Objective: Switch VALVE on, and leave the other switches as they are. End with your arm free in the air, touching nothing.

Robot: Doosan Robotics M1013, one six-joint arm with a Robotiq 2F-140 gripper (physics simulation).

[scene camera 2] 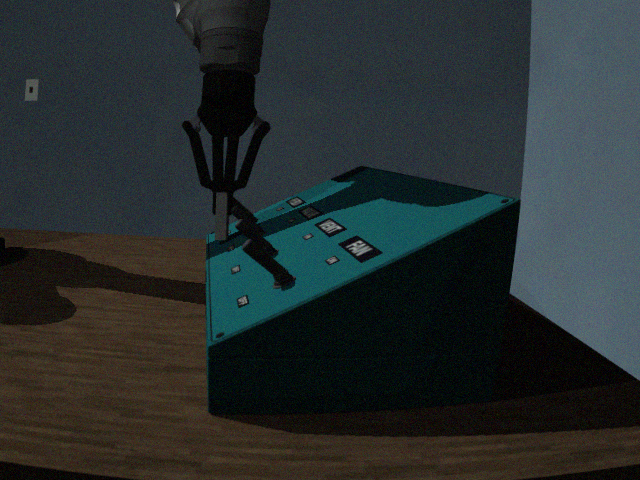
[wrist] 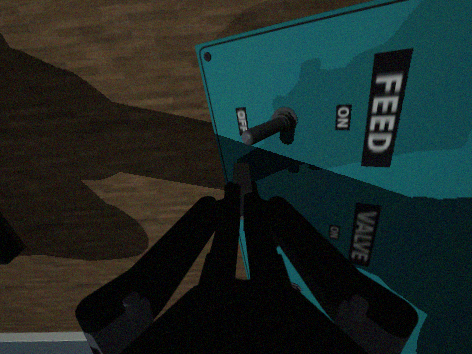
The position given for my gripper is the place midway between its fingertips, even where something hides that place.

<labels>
My gripper shows in scene camera 2 (221,239) and in the wrist view (241,174).
</labels>
